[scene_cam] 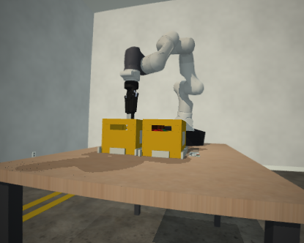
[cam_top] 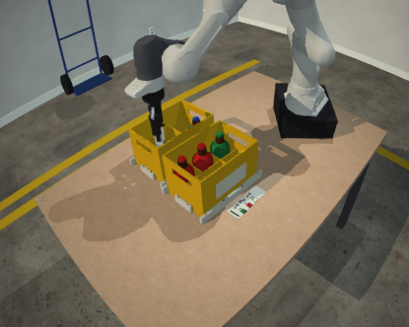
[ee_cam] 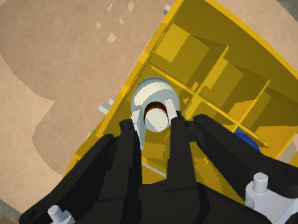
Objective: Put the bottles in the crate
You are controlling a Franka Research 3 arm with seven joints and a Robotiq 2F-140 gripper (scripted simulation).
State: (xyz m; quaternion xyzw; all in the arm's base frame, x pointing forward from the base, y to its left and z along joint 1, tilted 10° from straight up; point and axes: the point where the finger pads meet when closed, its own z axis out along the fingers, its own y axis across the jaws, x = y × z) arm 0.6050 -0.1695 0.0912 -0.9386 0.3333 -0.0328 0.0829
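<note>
Now: hand 80 mm above the white-capped bottle. Round my hand: red-label bottle: 90 mm behind, 130 mm to the left, 80 mm below; then blue-label bottle: 170 mm behind, 20 mm to the right, 80 mm below; then green bottle: 180 mm behind, 120 mm to the left, 80 mm below.
</note>
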